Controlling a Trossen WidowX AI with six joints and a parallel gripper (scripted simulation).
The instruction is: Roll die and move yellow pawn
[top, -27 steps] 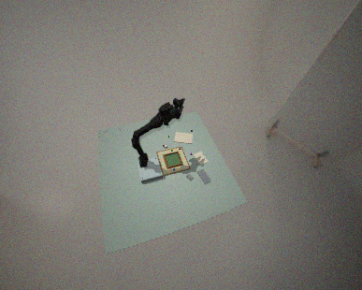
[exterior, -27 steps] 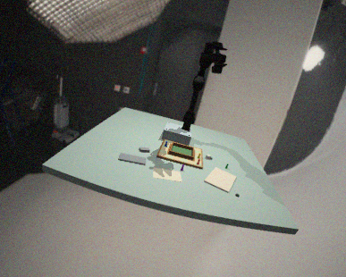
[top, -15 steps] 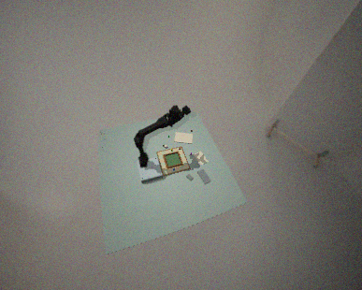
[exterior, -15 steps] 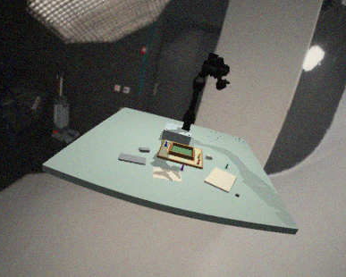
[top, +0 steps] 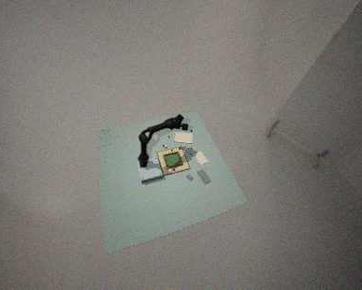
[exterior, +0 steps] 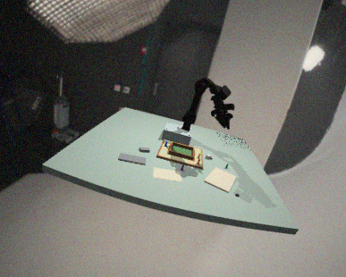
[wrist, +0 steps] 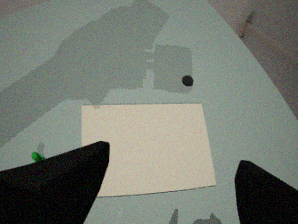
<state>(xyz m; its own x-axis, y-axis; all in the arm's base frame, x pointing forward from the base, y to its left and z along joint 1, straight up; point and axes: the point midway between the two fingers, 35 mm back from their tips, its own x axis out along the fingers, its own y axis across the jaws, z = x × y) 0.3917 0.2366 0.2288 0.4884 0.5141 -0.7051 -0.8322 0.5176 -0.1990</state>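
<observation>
The white die is 160 mm behind my gripper tip, 40 mm to the right of it and 270 mm below it. From my gripper tip the other things lie so: purple pawn: 100 mm ahead, 170 mm to the right, 260 mm below; then red pawn: 10 mm behind, 90 mm to the right, 250 mm below; then green pawn: 100 mm behind, 100 mm to the left, 260 mm below.
</observation>
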